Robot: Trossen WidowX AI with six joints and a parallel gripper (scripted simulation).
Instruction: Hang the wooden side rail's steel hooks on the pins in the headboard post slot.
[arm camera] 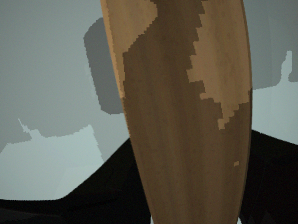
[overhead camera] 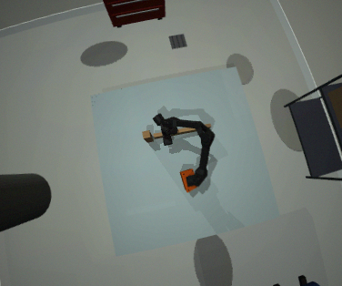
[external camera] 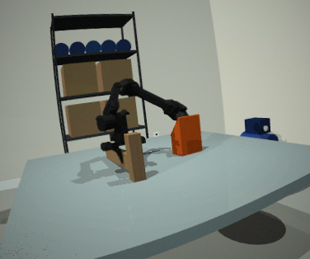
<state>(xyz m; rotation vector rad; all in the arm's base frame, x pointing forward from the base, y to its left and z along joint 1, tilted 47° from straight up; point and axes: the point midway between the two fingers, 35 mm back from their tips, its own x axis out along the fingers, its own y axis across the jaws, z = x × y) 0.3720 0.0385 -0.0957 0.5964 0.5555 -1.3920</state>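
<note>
The wooden headboard post lies 130 mm to the left of my gripper tip and 40 mm above it.
</note>
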